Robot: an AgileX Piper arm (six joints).
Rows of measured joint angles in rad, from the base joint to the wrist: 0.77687, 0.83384, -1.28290, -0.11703, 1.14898, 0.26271; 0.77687, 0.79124, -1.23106, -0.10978, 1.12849, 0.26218; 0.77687, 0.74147, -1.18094, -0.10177, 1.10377, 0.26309; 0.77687, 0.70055, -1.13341, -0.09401, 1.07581, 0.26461; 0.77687, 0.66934, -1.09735, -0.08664, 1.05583, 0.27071; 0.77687, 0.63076, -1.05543, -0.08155, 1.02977, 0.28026; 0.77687, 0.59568, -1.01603, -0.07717, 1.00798, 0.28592; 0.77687, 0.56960, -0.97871, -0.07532, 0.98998, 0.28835; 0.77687, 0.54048, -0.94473, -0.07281, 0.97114, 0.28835; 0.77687, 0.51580, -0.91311, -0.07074, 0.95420, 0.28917; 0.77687, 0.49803, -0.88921, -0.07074, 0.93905, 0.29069; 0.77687, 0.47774, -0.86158, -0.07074, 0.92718, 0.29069; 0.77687, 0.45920, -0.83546, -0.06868, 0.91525, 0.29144; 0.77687, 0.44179, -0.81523, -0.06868, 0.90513, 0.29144; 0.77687, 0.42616, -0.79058, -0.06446, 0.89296, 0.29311; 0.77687, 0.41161, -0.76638, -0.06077, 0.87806, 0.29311; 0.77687, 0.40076, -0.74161, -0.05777, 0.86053, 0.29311; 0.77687, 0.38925, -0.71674, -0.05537, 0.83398, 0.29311; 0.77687, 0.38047, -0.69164, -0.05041, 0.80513, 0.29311; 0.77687, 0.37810, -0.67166, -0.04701, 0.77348, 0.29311; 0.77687, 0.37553, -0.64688, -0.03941, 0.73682, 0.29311; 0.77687, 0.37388, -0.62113, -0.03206, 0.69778, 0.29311
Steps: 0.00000, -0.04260, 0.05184, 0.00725, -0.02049, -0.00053; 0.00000, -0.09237, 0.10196, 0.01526, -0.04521, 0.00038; 0.00000, -0.13329, 0.14949, 0.02302, -0.07317, 0.00190; 0.00000, -0.16450, 0.18555, 0.03039, -0.09315, 0.00800; 0.00000, -0.20308, 0.22747, 0.03548, -0.11921, 0.01755; 0.00000, -0.23816, 0.26687, 0.03986, -0.14100, 0.02321; 0.00000, -0.26424, 0.30419, 0.04171, -0.15900, 0.02564; 0.00000, -0.29336, 0.33817, 0.04422, -0.17784, 0.02564; 0.00000, -0.31804, 0.36979, 0.04629, -0.19478, 0.02646; 0.00000, -0.33581, 0.39369, 0.04629, -0.20993, 0.02798; 0.00000, -0.35610, 0.42132, 0.04629, -0.22180, 0.02798; 0.00000, -0.37464, 0.44744, 0.04835, -0.23373, 0.02873; 0.00000, -0.39205, 0.46767, 0.04835, -0.24385, 0.02873; 0.00000, -0.40768, 0.49232, 0.05257, -0.25602, 0.03040; 0.00000, -0.42223, 0.51652, 0.05626, -0.27092, 0.03040; 0.00000, -0.43308, 0.54129, 0.05926, -0.28845, 0.03040; 0.00000, -0.44459, 0.56616, 0.06166, -0.31500, 0.03040; 0.00000, -0.45337, 0.59126, 0.06662, -0.34385, 0.03040; 0.00000, -0.45574, 0.61124, 0.07002, -0.37550, 0.03040; 0.00000, -0.45831, 0.63602, 0.07762, -0.41216, 0.03040; 0.00000, -0.45996, 0.66177, 0.08497, -0.45120, 0.03040
